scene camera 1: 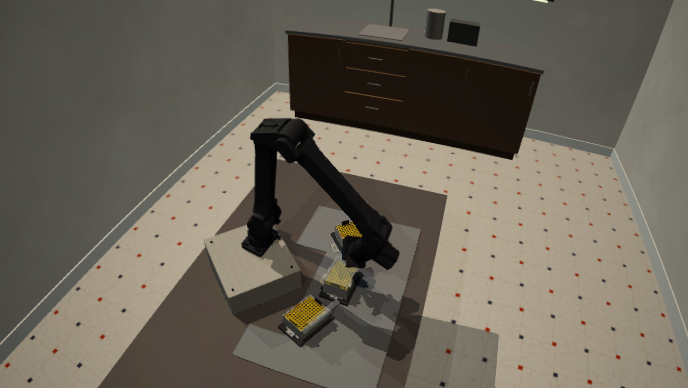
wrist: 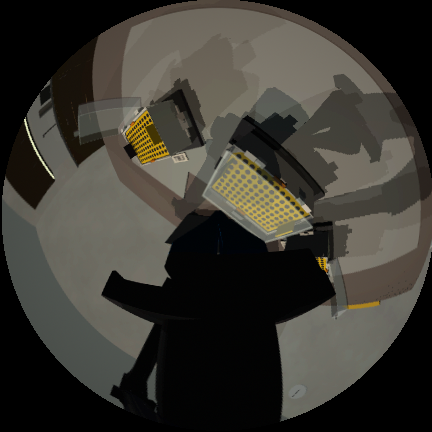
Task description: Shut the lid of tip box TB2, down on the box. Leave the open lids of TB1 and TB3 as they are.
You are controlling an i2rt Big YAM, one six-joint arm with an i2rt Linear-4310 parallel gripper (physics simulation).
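Places are measured from the arm's base along level axes (x back, y left, z down), in metres.
Pixels of known places: gripper, between the fingertips: (scene camera 1: 343, 258) (wrist: 217, 215); arm's base, origin of its link: (scene camera 1: 260, 240).
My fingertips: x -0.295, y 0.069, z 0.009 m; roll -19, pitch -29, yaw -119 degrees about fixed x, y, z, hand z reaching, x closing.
For each thing: its middle in the pictures, then the offset to it from my fingertips. Level surfaces: height alone.
- middle tip box, middle of its body: (wrist: 255, 193) (scene camera 1: 338, 277) dx +0.005, dy -0.029, dz +0.070 m
- far tip box, middle of its body: (wrist: 139, 143) (scene camera 1: 351, 231) dx +0.052, dy +0.175, dz +0.044 m
- grey mat, height of its surface: dz +0.109 m
The middle tip box (scene camera 1: 341, 276) (wrist: 257, 192), with yellow tips, has its clear lid over the top; the lid looks down on the box, but any small gap at its rim cannot be made out. The box labels are unreadable, so its position alone suggests TB2. The far tip box (scene camera 1: 348, 230) (wrist: 147, 137) has its clear lid (wrist: 107, 120) open outward. The near tip box (scene camera 1: 305, 314) (wrist: 322, 263) has its clear lid (scene camera 1: 332, 308) (wrist: 340, 290) open. My gripper (scene camera 1: 344, 252) (wrist: 217, 215) is shut and empty, beside the middle box on its far side in the scene view.
The boxes stand in a row on a grey mat (scene camera 1: 265, 352). The arm's pale pedestal (scene camera 1: 255, 270) stands to their left in the scene view. My forearm (scene camera 1: 335, 177) hangs over the far box and partly hides it. A brown cabinet (scene camera 1: 435, 100) stands at the back wall.
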